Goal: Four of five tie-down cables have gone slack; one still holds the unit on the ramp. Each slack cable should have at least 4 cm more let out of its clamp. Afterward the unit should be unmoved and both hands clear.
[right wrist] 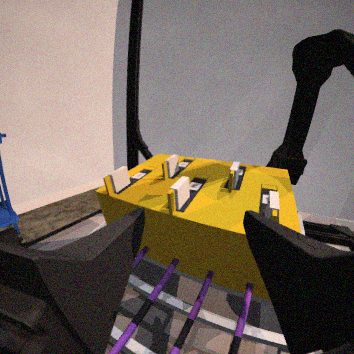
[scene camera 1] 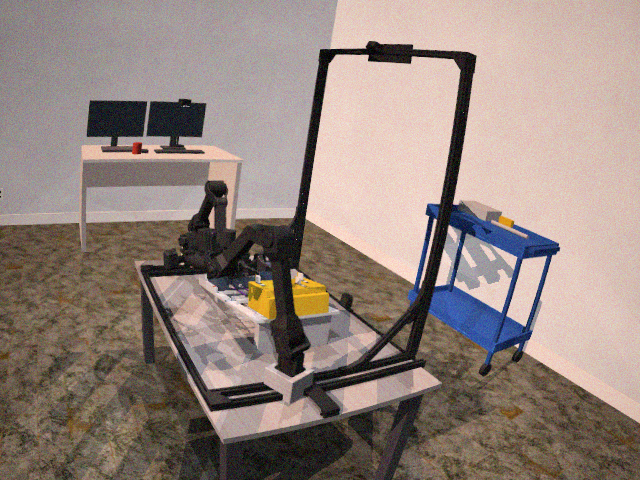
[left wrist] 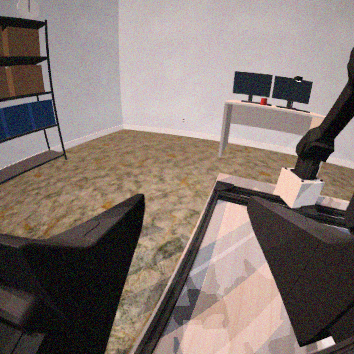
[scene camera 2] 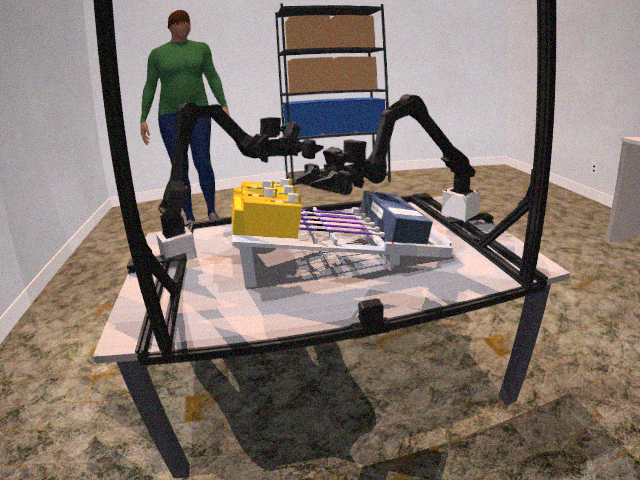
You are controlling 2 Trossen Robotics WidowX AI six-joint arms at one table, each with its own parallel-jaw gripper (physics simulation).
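The dark blue unit (scene camera 2: 408, 227) rests on the pale ramp (scene camera 2: 356, 249), to the right of the yellow clamp housing (scene camera 1: 310, 304) (scene camera 2: 268, 219) (right wrist: 200, 235). Purple cables (scene camera 2: 341, 219) (right wrist: 205, 290) run between them; which are slack cannot be told. On the housing's top, several white clamp levers show, one (right wrist: 120, 180) standing up at the left; the angle of the rightmost lever (right wrist: 273, 200) is unclear. My left gripper (scene camera 2: 313, 148) (left wrist: 197, 201) is open and empty, high above the cables. My right gripper (scene camera 2: 300, 179) (right wrist: 194, 216) is open and empty, above the cables, facing the housing.
A black frame (scene camera 1: 455, 155) (scene camera 2: 546, 103) rises from the table (scene camera 1: 232, 423) (scene camera 2: 232, 320). The two grippers are close together in scene camera 2. A person in green (scene camera 2: 180, 77) stands behind the table near a shelf unit (scene camera 2: 330, 50). A blue cart (scene camera 1: 465, 330) stands by the wall.
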